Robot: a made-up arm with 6 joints.
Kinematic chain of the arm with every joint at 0, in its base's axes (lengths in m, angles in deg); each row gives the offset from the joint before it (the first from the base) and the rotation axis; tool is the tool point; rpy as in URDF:
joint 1: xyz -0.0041 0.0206 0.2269 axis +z
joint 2: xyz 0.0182 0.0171 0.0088 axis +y
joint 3: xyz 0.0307 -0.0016 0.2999 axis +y
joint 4: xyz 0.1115 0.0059 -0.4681 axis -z
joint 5: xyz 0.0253 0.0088 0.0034 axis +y
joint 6: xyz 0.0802 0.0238 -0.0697 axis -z
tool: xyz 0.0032 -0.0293 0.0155 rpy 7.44 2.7 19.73
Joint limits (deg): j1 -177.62..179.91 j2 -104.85..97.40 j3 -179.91..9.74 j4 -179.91..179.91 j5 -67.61..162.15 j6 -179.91..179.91
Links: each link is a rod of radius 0.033 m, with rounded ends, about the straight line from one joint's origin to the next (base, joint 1, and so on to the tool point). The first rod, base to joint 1, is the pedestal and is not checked.
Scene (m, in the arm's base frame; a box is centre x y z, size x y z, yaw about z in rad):
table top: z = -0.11
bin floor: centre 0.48 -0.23 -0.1 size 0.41 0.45 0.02 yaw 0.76
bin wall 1: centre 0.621 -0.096 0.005 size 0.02 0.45 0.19 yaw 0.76
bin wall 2: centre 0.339 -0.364 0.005 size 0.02 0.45 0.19 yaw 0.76
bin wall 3: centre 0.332 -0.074 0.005 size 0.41 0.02 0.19 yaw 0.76
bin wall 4: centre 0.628 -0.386 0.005 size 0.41 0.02 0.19 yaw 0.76
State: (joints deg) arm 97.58 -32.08 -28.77 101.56 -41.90 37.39
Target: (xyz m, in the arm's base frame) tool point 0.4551 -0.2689 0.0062
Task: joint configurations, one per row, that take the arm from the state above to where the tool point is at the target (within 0.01 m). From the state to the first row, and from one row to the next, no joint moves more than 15 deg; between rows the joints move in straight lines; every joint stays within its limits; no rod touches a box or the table.
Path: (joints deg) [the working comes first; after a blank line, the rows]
Joints at the target: -23.30 45.13 -65.18 87.69 -21.44 36.29
Straight joint move there: touches bin wall 1, bin wall 3.

1: 84.20 -26.52 -32.03 100.51 -40.60 37.09
2: 70.82 -20.95 -35.29 99.45 -39.31 36.79
3: 57.44 -15.39 -38.55 98.40 -38.01 36.49
4: 44.06 -9.83 -41.81 97.34 -36.71 36.19
5: 30.68 -4.26 -45.07 96.29 -35.41 35.89
6: 17.30 1.30 -48.34 95.23 -34.12 35.59
7: 3.92 6.86 -51.60 94.18 -32.82 35.29
8: -9.46 12.42 -54.86 93.12 -31.52 34.98
9: -22.84 17.99 -58.12 92.07 -30.23 34.68
10: -23.07 31.56 -61.65 89.88 -25.83 35.49
11: -23.30 45.13 -65.18 87.69 -21.44 36.29

